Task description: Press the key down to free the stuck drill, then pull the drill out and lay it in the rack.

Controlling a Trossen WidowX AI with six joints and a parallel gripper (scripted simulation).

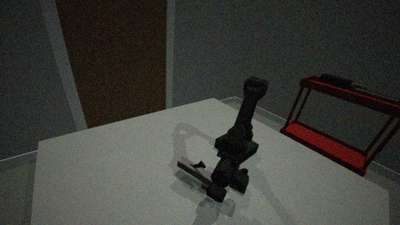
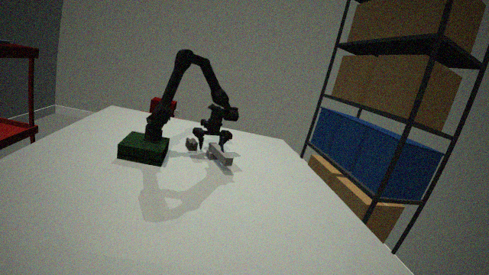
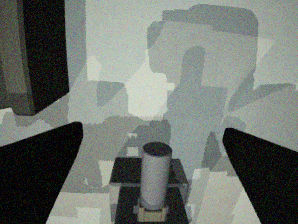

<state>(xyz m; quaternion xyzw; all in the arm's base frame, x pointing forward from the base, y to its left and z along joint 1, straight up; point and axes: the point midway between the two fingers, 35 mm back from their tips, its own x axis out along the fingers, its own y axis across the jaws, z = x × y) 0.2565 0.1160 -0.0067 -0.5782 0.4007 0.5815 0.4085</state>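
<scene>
Now: gripper tip 20 mm short of the drill, 50 mm to the left of it and 30 mm below it. From my gripper tip the other things lie so: small dark key (40 mm ahead, 110 mm to the right, 80 mm above); long grey block (40 mm ahead, 110 mm to the right, 30 mm above).
</scene>
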